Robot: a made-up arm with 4 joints.
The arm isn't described. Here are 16 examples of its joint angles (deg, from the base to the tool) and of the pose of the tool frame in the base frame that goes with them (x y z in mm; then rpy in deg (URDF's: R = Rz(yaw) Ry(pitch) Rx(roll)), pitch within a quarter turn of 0, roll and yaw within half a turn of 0).
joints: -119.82 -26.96 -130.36 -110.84
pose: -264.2 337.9 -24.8 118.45 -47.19 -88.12
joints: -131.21 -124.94 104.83 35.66
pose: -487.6 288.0 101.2 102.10 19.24 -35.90
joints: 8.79 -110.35 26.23 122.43
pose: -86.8 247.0 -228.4 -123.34 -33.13 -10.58
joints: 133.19 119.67 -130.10 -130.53
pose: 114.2 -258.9 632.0 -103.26 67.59 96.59
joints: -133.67 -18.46 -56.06 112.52
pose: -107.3 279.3 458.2 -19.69 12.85 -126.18
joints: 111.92 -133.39 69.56 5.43
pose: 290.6 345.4 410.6 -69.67 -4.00 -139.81
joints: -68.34 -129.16 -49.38 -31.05
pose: -69.3 -26.2 335.1 -145.23 55.32 122.61
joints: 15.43 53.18 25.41 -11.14
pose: -104.0 -259.2 51.0 -65.68 5.21 14.96
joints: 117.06 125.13 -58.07 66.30
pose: 334.4 -271.8 114.8 140.93 -8.93 150.37
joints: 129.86 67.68 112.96 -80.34
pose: -228.2 -190.7 406.7 175.11 -14.27 21.15
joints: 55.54 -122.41 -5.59 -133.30
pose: 7.3 116.5 -138.8 -14.68 -50.72 4.73
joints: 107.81 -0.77 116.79 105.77
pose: 252.8 -242.0 610.2 -4.06 25.64 81.94
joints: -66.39 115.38 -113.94 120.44
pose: -344.0 -316.8 -193.8 16.48 -44.63 33.40
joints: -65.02 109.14 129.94 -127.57
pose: 192.7 -42.2 -209.1 -29.29 -16.02 -164.84
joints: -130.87 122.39 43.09 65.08
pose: 147.0 26.9 59.7 134.23 10.07 -158.18
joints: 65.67 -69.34 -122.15 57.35
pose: -6.0 288.8 342.9 132.95 54.22 -30.72
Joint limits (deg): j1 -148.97..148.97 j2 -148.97..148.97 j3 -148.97..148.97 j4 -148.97..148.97
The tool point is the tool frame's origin. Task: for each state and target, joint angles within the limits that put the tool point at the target. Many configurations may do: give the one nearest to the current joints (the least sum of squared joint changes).
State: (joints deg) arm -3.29 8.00 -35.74 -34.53
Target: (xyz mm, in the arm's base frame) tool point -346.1 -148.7 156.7
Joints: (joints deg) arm -52.18 20.92 -2.34 -28.61
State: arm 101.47 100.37 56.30 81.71
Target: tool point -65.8 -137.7 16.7
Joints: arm 111.28 97.96 34.29 84.14
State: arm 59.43 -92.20 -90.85 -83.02
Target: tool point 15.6 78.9 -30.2
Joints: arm 103.99 -95.19 -52.97 -82.33
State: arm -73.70 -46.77 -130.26 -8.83
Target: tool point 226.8 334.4 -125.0
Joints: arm -29.11 -35.31 -147.64 -1.48
